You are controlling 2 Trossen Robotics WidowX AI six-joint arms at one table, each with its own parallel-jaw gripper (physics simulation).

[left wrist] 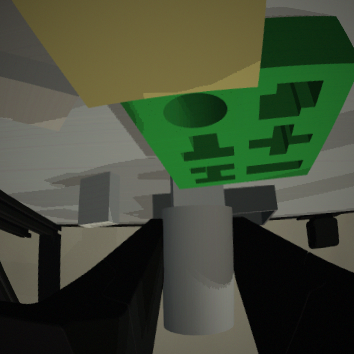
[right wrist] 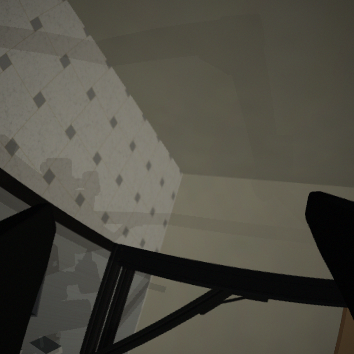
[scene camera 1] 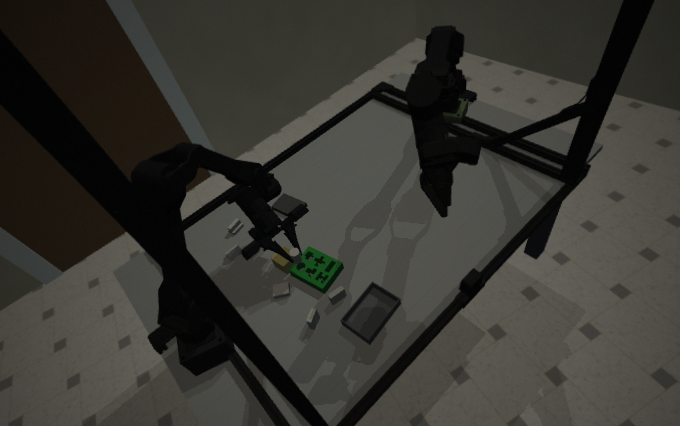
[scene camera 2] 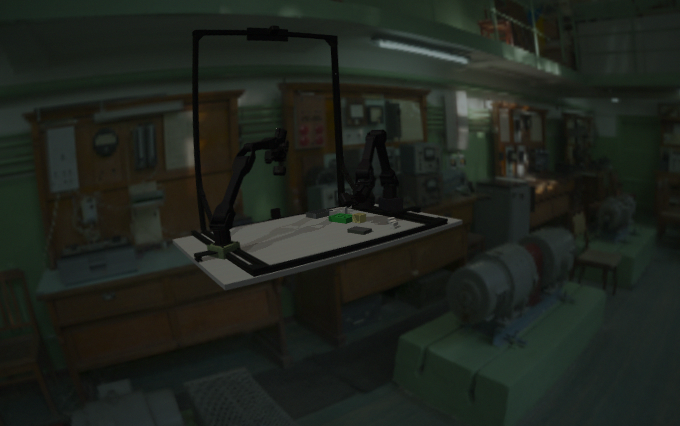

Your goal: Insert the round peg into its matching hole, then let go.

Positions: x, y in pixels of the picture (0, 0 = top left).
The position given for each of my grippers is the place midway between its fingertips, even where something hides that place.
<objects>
My right gripper (scene camera 1: 446, 212) is open, holding nothing. A green hole board (scene camera 1: 332, 268) rests on the table. A dark tray (scene camera 1: 368, 315) sits on the table. A yellow block (left wrist: 107, 59) rests on the table.
</objects>
